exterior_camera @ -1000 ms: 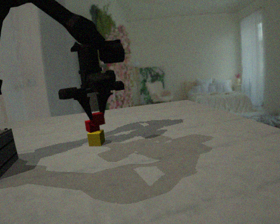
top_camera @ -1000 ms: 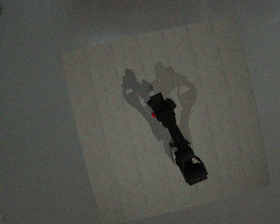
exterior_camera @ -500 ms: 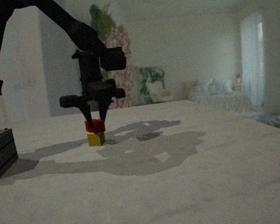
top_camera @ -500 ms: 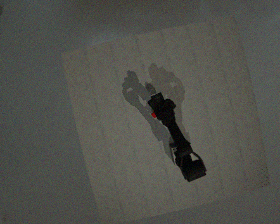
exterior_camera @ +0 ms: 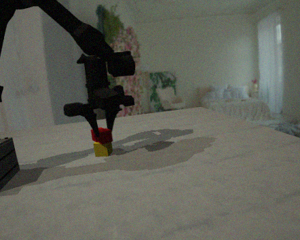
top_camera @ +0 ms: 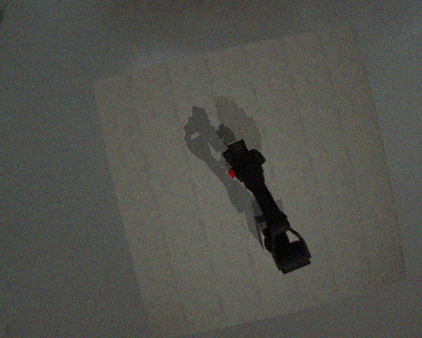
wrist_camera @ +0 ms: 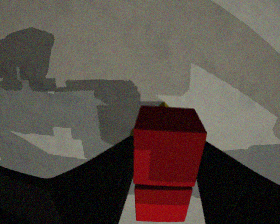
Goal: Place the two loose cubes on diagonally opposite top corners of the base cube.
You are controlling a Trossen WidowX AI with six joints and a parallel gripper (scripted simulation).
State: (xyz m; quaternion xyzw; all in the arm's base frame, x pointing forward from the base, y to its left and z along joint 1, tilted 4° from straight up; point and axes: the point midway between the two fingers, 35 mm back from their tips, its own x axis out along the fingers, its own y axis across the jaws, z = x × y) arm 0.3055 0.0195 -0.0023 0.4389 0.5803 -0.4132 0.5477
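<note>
The red cube lies right at my gripper tip. The rest, counted from my gripper tip: yellow cube 10 mm behind, 20 mm to the left, 40 mm below.
</note>
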